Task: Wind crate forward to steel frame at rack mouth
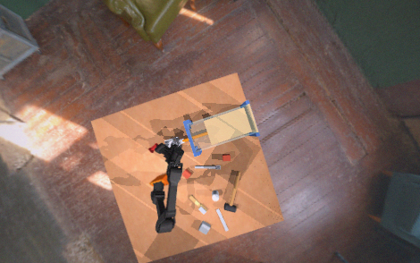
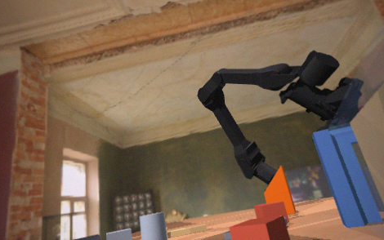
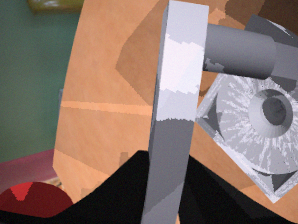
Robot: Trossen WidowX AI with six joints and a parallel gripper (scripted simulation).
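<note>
The red knob is 50 mm behind my gripper tip, 10 mm to the right of it and 40 mm above it. From my gripper tip the other things lie so: grey hand winch 20 mm to the right, 140 mm below; winch handle 10 mm behind, 10 mm to the right, 10 mm above; clear-panelled guard cubby 420 mm ahead, 10 mm to the left, 50 mm below.
</note>
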